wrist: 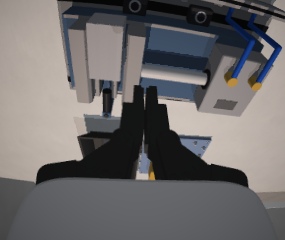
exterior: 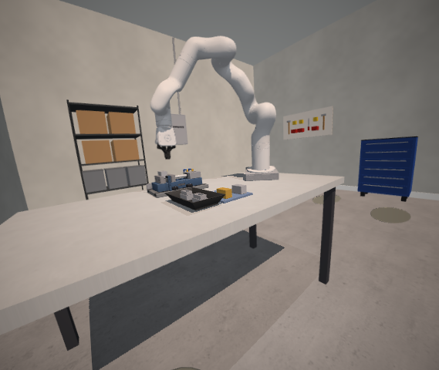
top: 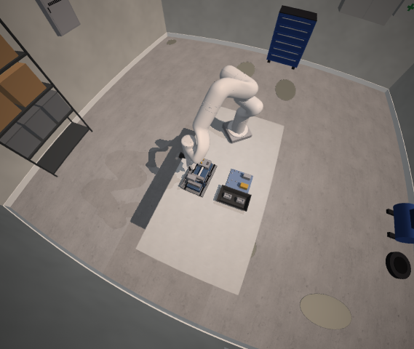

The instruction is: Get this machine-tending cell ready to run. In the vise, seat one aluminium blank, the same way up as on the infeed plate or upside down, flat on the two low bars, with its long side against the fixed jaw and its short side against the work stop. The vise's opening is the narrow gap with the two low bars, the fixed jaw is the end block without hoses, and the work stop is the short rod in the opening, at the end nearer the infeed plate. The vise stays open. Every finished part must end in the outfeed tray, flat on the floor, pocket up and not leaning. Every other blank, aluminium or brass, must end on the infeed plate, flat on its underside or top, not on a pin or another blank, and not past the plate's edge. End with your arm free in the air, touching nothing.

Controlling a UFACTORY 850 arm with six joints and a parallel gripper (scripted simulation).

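My hand is 120 mm above the grey jaw block, 30 mm to the right of it and 10 mm short of it. Also, from my hand: silver rod (120 mm below, 40 mm to the left, 40 mm behind); vise (160 mm below, 30 mm to the left, 30 mm behind); dark work stop rod (110 mm below, 80 mm to the left, 50 mm ahead).
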